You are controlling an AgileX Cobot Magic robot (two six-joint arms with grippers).
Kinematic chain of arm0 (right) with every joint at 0, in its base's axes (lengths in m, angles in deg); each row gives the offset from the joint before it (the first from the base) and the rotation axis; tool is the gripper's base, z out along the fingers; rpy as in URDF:
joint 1: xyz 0 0 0.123 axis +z
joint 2: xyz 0 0 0 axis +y
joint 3: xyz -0.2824 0 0.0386 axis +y
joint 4: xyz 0.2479 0 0.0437 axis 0.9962 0 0.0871
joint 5: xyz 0 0 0 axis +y
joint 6: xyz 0.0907 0 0.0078 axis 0.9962 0 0.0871
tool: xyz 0 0 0 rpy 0 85 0
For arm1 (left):
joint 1: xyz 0 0 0.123 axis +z
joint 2: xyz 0 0 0 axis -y
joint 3: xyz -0.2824 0 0.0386 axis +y
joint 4: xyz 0.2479 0 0.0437 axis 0.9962 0 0.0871
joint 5: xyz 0 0 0 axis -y
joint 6: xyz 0.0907 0 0.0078 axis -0.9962 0 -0.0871
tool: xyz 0 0 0 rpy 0 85 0
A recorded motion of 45 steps. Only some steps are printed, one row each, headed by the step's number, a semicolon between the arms.
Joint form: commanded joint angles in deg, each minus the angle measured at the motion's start. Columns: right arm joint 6, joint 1, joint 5, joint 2, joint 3, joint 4; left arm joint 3, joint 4, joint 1, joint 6, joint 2, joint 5.
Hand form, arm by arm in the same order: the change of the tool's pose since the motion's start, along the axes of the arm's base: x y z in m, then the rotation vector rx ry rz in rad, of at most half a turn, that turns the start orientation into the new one. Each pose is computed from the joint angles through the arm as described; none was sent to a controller.
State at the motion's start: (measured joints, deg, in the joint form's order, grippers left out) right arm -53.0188 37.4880 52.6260 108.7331 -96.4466 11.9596; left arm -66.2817 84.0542 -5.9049 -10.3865 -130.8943 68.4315
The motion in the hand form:
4: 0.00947 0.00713 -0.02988 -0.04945 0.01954 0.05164; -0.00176 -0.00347 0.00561 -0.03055 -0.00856 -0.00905
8: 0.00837 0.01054 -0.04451 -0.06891 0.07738 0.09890; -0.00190 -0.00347 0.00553 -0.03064 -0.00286 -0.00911
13: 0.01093 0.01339 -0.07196 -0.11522 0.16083 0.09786; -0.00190 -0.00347 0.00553 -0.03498 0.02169 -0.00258
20: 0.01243 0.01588 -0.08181 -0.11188 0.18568 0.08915; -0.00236 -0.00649 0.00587 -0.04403 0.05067 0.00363
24: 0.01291 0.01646 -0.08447 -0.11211 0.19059 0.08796; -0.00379 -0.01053 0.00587 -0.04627 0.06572 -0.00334
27: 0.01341 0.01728 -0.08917 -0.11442 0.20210 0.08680; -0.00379 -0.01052 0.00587 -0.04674 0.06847 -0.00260
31: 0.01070 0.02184 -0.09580 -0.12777 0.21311 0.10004; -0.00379 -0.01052 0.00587 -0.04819 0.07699 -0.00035
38: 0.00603 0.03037 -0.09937 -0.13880 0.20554 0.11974; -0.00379 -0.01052 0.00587 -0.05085 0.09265 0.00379
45: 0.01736 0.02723 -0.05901 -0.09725 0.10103 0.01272; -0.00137 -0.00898 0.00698 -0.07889 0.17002 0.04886
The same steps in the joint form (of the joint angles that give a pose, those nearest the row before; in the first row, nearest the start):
4: -3.73 -0.03 -0.88 4.02 0.07 0.26; 0.29 -0.87 -0.44 -0.24 0.57 1.53
8: -6.71 -0.03 1.27 5.85 0.07 2.57; 0.29 -0.77 -0.44 0.10 0.57 1.53
13: -6.13 -0.03 3.20 9.30 0.07 2.78; 0.29 -0.77 -0.44 1.58 0.57 1.53
20: -5.88 -0.03 2.86 10.63 0.07 3.68; 0.29 -1.22 -0.90 3.29 0.57 1.53
24: -5.88 -0.03 2.74 10.99 0.07 3.84; 0.29 -1.23 -1.53 4.18 0.57 1.53
27: -5.88 -0.03 2.74 11.61 0.07 4.11; 0.29 -1.22 -1.53 4.35 0.57 1.53
31: -5.88 0.68 2.86 12.44 0.07 3.93; 0.29 -1.22 -1.53 4.86 0.57 1.53
38: -5.57 2.03 2.47 13.09 -0.27 3.22; 0.29 -1.23 -1.53 5.80 0.57 1.53
45: 1.72 1.61 1.86 10.48 -4.58 -1.64; 0.29 -2.69 -1.30 10.39 0.57 1.53

